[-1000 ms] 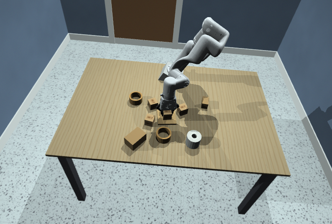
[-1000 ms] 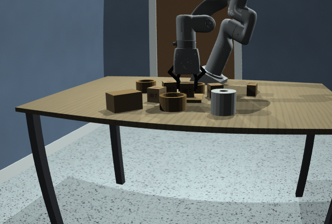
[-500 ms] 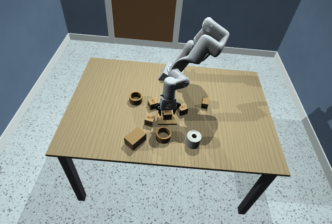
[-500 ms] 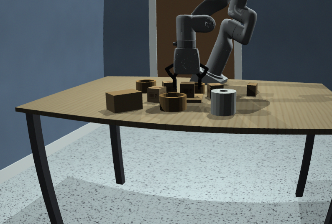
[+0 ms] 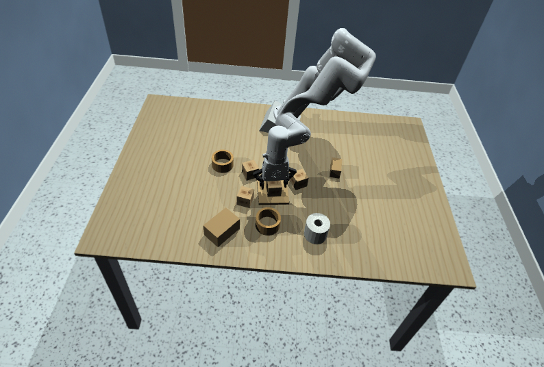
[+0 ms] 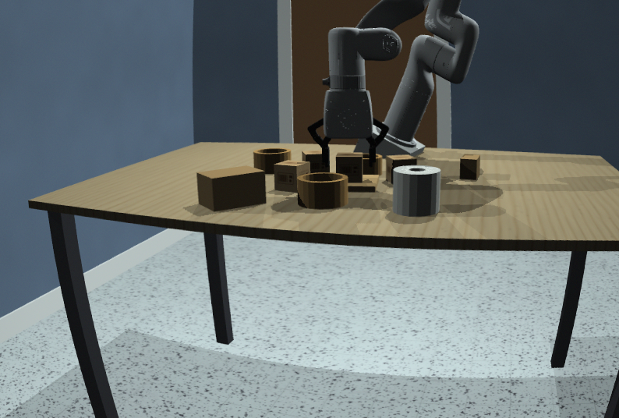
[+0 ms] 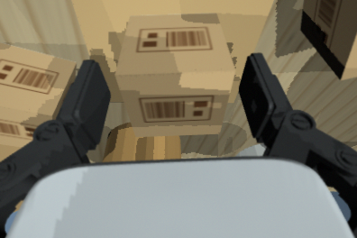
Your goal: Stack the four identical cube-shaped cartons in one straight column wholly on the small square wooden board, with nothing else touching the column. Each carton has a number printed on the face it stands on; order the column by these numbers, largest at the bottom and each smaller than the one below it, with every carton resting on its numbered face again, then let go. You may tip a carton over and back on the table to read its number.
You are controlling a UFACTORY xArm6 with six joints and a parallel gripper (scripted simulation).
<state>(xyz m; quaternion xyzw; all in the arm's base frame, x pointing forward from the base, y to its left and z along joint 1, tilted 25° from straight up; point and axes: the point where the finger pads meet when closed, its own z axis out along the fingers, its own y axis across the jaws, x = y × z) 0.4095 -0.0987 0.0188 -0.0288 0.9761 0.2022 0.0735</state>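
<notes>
My hand is 40 mm above the small square wooden board. The rest, counted from my hand: larger carton box 200 mm to the right, 180 mm ahead, 20 mm below; narrower brown box 280 mm to the left, 110 mm behind, 30 mm below; brown cube carton 100 mm behind, 90 mm to the right, 20 mm below.
</notes>
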